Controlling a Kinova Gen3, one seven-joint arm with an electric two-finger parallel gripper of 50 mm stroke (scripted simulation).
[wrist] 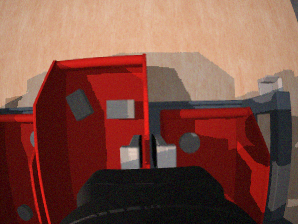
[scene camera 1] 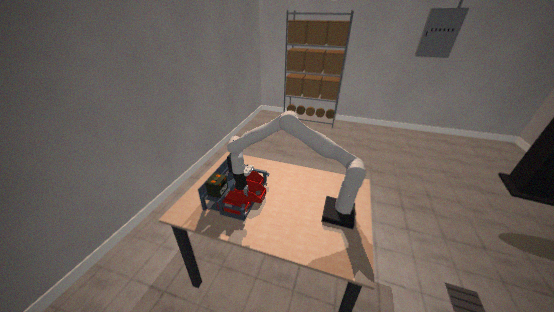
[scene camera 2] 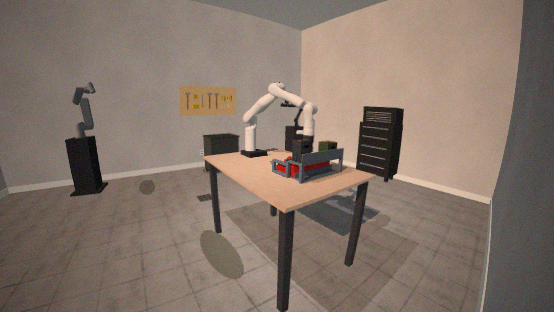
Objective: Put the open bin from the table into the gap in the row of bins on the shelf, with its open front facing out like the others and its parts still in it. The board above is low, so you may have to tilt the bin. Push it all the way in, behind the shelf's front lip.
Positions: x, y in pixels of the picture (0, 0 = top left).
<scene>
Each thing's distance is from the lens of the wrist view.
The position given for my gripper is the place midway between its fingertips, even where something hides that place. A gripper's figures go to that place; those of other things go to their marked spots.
my gripper [wrist: 147, 146]: 0.18 m
red bin [wrist: 68, 152]: 0.24 m
</scene>
